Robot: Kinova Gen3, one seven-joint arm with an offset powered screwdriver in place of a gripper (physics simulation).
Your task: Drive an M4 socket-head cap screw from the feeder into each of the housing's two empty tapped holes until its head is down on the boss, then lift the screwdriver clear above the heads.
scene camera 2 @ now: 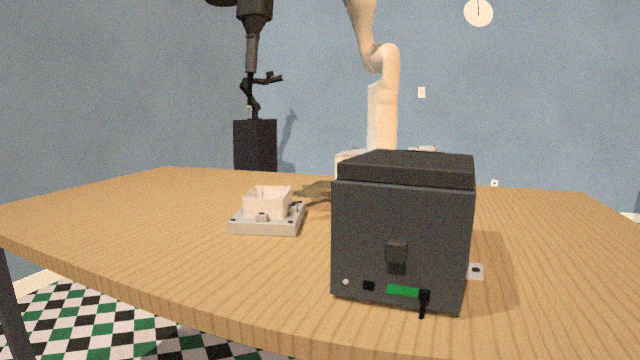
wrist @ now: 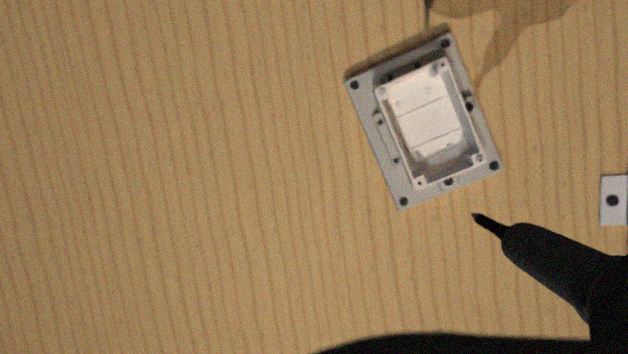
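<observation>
The white open-topped housing [scene camera 2: 266, 202] [wrist: 429, 122] sits in a grey fixture plate [scene camera 2: 262, 228] [wrist: 362, 95] on the table. In the wrist view, two opposite corner bosses seem to hold screw heads, and the other two, at the upper right and lower left, show small dark holes. My screwdriver [scene camera 2: 250, 77] [wrist: 474, 215] hangs upright, high above the table; in the wrist view its tip shows just off the fixture's lower right edge. Whether a screw is on the bit is too small to tell. The dark box-shaped feeder [scene camera 2: 402, 240] stands at the front right, its back towards scene camera 2.
A small grey tab with a dark hole [scene camera 2: 475, 271] [wrist: 612, 214] lies at the feeder's side. A cable plugs into the feeder's back. Dark clamps stand close around the housing on the fixture. A dark arm on a black pedestal [scene camera 2: 255, 145] is behind the table. Arm shadows fall beside the fixture.
</observation>
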